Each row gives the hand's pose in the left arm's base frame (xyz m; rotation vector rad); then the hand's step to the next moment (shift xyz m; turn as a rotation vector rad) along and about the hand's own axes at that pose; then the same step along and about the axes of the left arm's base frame.
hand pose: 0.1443 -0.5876 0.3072 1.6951 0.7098 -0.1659
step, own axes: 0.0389 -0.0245 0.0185 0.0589 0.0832 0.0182
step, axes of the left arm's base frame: 0.0230 -0.0010 -0.0439 0.0966 -0.0024 0.0372
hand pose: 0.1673 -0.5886 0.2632 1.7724 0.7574 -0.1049
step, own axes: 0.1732 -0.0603 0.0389 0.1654 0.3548 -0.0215
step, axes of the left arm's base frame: 0.1157 0.0497 -0.1389 0.3147 0.0403 0.2303
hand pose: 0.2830 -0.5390 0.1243 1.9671 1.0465 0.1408
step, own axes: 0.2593 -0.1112 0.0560 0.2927 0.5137 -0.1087
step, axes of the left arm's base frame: 0.1228 0.1784 -0.1893 0.4540 0.1466 0.3657
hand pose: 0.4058 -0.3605 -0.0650 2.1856 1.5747 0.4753
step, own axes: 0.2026 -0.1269 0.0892 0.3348 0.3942 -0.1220
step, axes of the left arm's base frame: 0.0028 0.2176 -0.1333 0.3631 0.2221 0.3181
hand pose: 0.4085 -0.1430 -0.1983 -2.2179 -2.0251 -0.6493
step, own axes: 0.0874 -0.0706 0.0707 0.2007 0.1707 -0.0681
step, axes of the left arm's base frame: -0.0460 0.1141 -0.0498 0.1557 0.1433 0.1711
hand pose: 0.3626 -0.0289 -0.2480 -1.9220 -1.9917 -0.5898
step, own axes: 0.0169 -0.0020 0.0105 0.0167 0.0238 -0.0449
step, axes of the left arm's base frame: -0.0022 0.0198 -0.0009 0.0201 -0.0073 0.0490
